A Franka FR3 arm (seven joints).
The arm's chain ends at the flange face. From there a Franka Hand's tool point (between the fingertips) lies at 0.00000 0.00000 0.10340 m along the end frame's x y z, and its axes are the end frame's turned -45 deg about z.
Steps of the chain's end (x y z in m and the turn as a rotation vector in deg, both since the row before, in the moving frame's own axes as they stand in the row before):
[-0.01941, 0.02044, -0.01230, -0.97, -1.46, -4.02]
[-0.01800, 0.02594, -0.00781, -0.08, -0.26, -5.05]
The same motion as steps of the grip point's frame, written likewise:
[-0.03130, 0.00021, -0.01235, 0.35, -1.72, -4.02]
[-0.03151, 0.00540, -0.00781, 0.13, -0.24, -5.05]

